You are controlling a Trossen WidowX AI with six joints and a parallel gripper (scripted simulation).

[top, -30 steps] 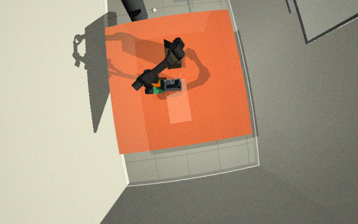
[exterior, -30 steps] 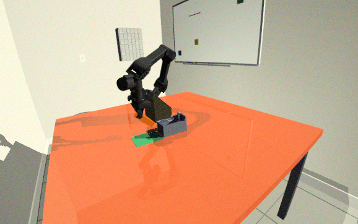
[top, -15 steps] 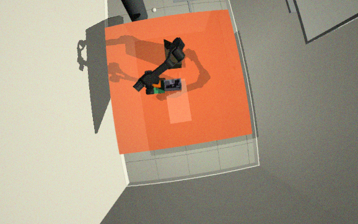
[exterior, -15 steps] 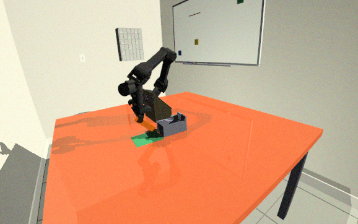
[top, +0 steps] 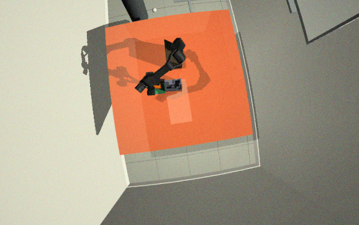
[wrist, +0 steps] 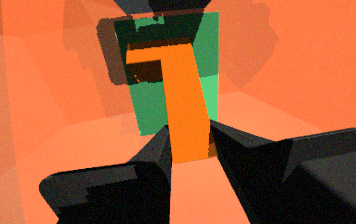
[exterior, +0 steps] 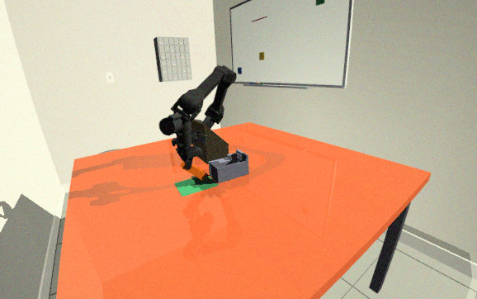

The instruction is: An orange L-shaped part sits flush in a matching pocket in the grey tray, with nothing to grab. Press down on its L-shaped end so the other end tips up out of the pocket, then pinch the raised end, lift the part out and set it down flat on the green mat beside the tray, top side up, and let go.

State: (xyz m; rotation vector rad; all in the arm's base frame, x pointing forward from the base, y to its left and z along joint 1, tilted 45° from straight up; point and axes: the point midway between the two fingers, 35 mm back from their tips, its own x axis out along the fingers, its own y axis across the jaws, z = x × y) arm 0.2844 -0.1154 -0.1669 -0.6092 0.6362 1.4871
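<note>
Right now my gripper tip is 20 mm to the right of the green mat and 100 mm above it. From my gripper tip the other things lie so: orange L-shaped part 10 mm behind, 30 mm to the left, 30 mm below.
</note>
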